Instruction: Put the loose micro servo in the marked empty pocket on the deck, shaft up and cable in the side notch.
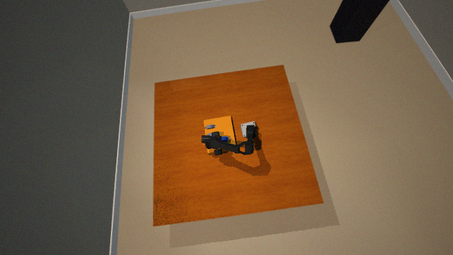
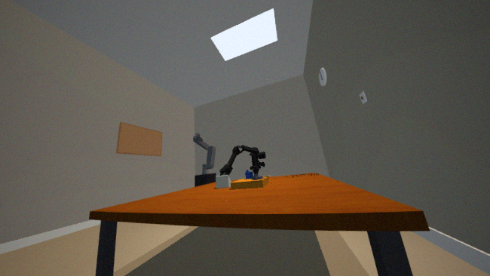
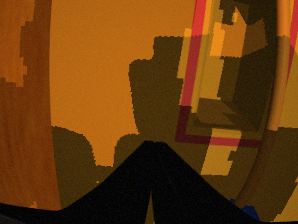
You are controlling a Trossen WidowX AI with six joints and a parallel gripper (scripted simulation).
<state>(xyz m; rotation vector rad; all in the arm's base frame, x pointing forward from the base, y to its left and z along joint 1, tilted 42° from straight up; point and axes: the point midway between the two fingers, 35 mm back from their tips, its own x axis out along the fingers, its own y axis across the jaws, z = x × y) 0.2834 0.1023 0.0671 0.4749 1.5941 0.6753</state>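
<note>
My gripper tip is now 60 mm past the yellow-orange deck, 110 mm to the left of it and 30 mm above it.
</note>
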